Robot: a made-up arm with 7 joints. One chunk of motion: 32 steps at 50 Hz.
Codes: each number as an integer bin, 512 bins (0 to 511) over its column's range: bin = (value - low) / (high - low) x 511, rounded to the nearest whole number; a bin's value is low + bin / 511 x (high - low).
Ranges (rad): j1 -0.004..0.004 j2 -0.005..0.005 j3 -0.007..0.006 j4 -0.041..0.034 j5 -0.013..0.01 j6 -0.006..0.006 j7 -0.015..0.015
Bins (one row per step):
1: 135 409 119 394 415 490 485
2: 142 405 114 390 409 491 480
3: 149 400 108 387 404 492 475
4: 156 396 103 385 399 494 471
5: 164 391 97 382 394 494 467
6: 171 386 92 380 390 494 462
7: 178 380 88 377 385 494 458
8: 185 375 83 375 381 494 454
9: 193 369 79 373 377 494 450
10: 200 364 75 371 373 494 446
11: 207 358 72 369 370 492 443
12: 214 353 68 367 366 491 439
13: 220 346 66 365 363 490 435
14: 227 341 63 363 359 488 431
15: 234 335 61 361 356 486 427
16: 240 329 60 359 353 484 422
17: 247 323 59 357 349 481 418
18: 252 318 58 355 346 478 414
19: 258 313 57 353 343 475 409
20: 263 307 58 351 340 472 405
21: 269 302 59 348 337 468 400
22: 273 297 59 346 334 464 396
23: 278 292 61 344 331 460 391
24: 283 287 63 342 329 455 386
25: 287 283 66 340 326 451 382
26: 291 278 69 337 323 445 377
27: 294 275 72 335 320 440 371
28: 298 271 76 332 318 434 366
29: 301 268 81 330 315 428 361
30: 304 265 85 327 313 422 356
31: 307 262 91 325 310 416 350
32: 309 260 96 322 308 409 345
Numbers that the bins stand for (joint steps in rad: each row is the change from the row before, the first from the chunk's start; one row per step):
1: -0.00189 0.00300 -0.00397 0.01683 0.00568 0.00551 0.01347
2: -0.00178 0.00293 -0.00410 0.01624 0.00541 0.00553 0.01318
3: -0.00167 0.00283 -0.00425 0.01580 0.00518 0.00555 0.01289
4: -0.00156 0.00275 -0.00438 0.01551 0.00496 0.00560 0.01265
5: -0.00143 0.00265 -0.00453 0.01507 0.00473 0.00560 0.01242
6: -0.00132 0.00255 -0.00466 0.01477 0.00455 0.00560 0.01212
7: -0.00121 0.00244 -0.00476 0.01433 0.00433 0.00560 0.01189
8: -0.00110 0.00234 -0.00489 0.01404 0.00415 0.00560 0.01165
9: -0.00098 0.00222 -0.00499 0.01375 0.00397 0.00560 0.01142
10: -0.00087 0.00212 -0.00509 0.01345 0.00379 0.00560 0.01118
11: -0.00076 0.00201 -0.00517 0.01316 0.00365 0.00555 0.01101
12: -0.00065 0.00191 -0.00527 0.01286 0.00347 0.00553 0.01077
13: -0.00056 0.00177 -0.00532 0.01257 0.00334 0.00551 0.01054
14: -0.00045 0.00167 -0.00540 0.01228 0.00316 0.00546 0.01030
15: -0.00034 0.00156 -0.00545 0.01198 0.00302 0.00541 0.01007
16: -0.00024 0.00144 -0.00547 0.01169 0.00289 0.00537 0.00977
17: -0.00013 0.00132 -0.00550 0.01140 0.00271 0.00530 0.00954
18: -0.00005 0.00122 -0.00552 0.01110 0.00257 0.00523 0.00931
19: 0.00004 0.00113 -0.00555 0.01081 0.00244 0.00515 0.00901
20: 0.00012 0.00101 -0.00552 0.01052 0.00230 0.00508 0.00878
21: 0.00021 0.00091 -0.00550 0.01008 0.00217 0.00499 0.00848
22: 0.00027 0.00081 -0.00550 0.00978 0.00203 0.00490 0.00825
23: 0.00035 0.00071 -0.00545 0.00949 0.00190 0.00480 0.00795
24: 0.00043 0.00062 -0.00540 0.00920 0.00181 0.00468 0.00766
25: 0.00049 0.00054 -0.00532 0.00890 0.00167 0.00459 0.00743
26: 0.00056 0.00044 -0.00524 0.00846 0.00154 0.00445 0.00713
27: 0.00060 0.00038 -0.00517 0.00817 0.00140 0.00433 0.00678
28: 0.00067 0.00030 -0.00507 0.00773 0.00131 0.00419 0.00649
29: 0.00071 0.00024 -0.00494 0.00743 0.00118 0.00405 0.00619
30: 0.00076 0.00019 -0.00484 0.00699 0.00109 0.00391 0.00590
31: 0.00081 0.00013 -0.00468 0.00670 0.00095 0.00377 0.00555
32: 0.00084 0.00009 -0.00456 0.00626 0.00086 0.00360 0.00525

